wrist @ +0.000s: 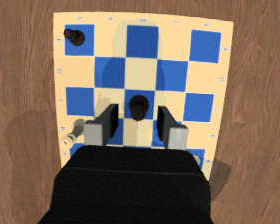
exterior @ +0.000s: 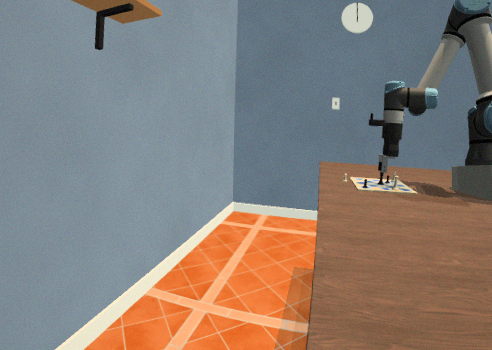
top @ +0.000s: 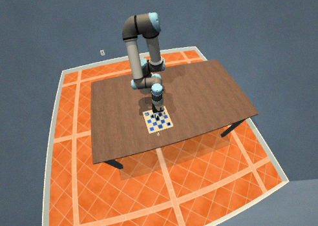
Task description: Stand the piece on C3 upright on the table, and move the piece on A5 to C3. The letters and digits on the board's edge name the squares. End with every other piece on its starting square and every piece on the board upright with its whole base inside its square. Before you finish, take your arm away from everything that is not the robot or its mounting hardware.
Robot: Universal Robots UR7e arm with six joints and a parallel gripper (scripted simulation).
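Now: the tall black piece 40 mm below my hand. Also, from my hand: cream chessboard 70 mm below; then small white piece 150 mm ahead, 60 mm below, 10 mm to the right.
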